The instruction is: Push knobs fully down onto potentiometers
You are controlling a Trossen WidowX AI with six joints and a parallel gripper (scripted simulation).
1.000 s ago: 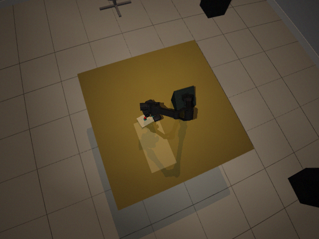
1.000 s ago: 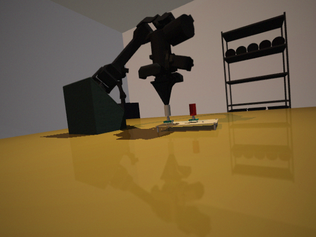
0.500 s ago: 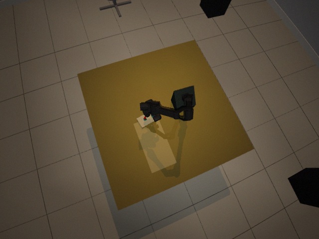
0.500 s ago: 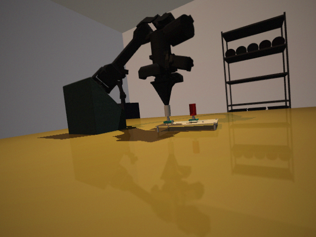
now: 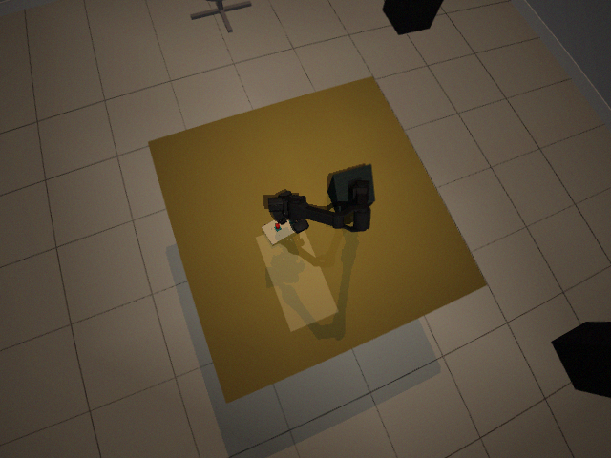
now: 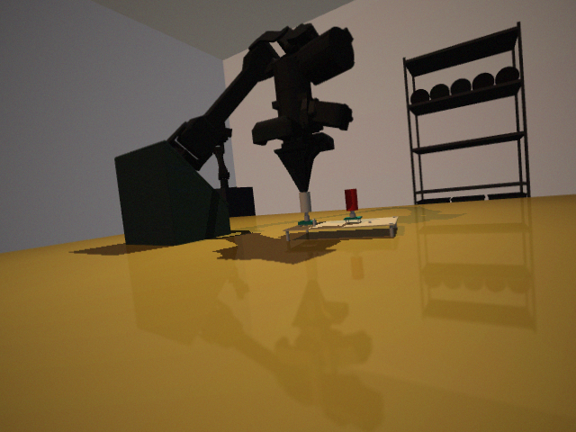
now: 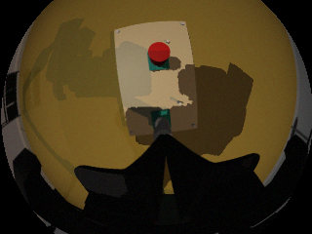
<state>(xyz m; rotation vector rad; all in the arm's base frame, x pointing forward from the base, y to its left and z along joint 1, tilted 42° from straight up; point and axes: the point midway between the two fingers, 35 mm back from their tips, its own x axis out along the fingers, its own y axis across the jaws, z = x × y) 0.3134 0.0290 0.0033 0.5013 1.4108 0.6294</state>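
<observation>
My gripper tip is 2 cm above the white knob. Round my gripper tip: red knob: 8 cm ahead, 2 cm below, 1 cm to the left.
</observation>
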